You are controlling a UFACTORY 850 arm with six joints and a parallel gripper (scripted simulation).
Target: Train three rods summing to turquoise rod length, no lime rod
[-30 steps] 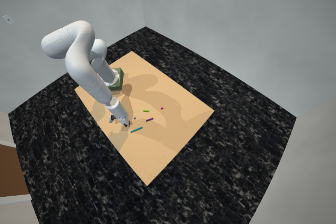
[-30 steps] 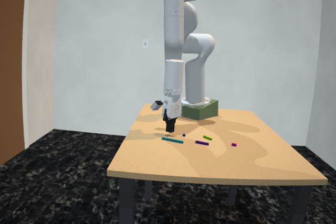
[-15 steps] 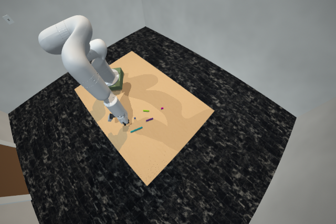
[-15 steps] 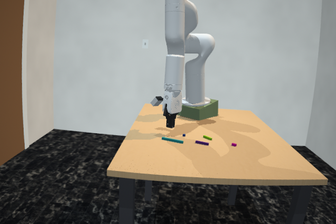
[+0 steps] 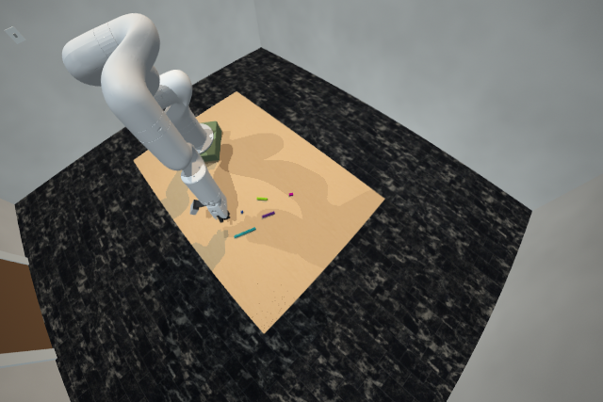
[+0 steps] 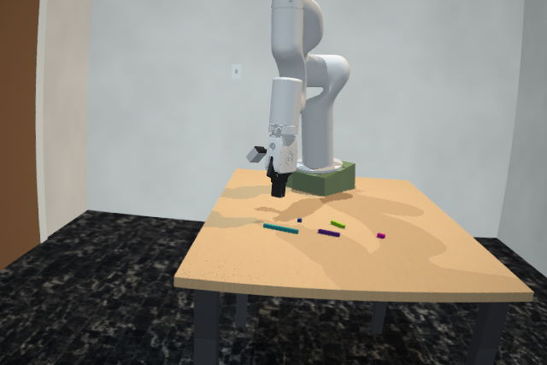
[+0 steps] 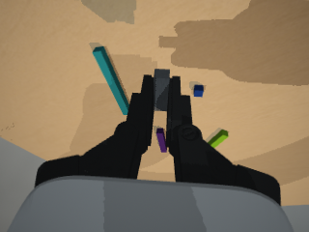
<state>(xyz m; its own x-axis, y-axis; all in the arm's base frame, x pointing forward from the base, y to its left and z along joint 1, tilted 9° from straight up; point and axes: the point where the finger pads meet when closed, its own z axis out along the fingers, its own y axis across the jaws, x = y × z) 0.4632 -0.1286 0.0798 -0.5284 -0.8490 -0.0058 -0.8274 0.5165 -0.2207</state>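
Now: the blue rod 9 cm below my hand and 7 cm to the left of it. From my hand the other things lie so: grey rod: 2 cm below; purple rod: 15 cm to the left, 10 cm ahead, 9 cm below; turquoise rod: 9 cm below, 9 cm ahead, 2 cm to the left.
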